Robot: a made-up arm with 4 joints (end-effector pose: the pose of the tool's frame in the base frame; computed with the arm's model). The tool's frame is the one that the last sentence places.
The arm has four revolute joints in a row. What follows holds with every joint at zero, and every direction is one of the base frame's. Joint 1 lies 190.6 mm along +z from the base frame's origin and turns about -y. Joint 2 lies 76 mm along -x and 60.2 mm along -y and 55.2 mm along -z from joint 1 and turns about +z. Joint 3 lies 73.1 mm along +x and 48.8 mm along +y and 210 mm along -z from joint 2 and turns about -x. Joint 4 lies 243.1 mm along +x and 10.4 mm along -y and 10.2 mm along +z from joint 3 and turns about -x. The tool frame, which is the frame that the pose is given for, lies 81.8 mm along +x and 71.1 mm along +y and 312.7 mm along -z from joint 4; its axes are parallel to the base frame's.
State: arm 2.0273 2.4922 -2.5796 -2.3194
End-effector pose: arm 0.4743 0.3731 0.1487 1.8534 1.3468 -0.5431
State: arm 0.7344 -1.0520 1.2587 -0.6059
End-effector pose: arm 0.4041 -0.4446 -0.1772 -0.1874 -0.3060 -1.1561
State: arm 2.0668 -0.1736 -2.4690 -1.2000
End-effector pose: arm -0.0968 -0.2947 0.4645 -1.3186 -0.5025 -2.3359
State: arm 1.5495 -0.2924 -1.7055 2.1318
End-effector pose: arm 0.5972 -0.1984 0.4760 -0.1107 -1.4507 -0.5501
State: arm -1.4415 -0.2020 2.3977 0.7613
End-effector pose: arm 0.0882 -0.1423 -0.1140 2.2432 -0.2103 -1.9739
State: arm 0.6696 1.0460 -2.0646 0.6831
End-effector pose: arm 0.0154 0.4672 -0.1393 0.8676 0.1783 1.1976
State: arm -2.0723 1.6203 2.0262 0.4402
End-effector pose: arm -0.0977 0.3466 0.1387 -0.2779 -0.3375 1.5165
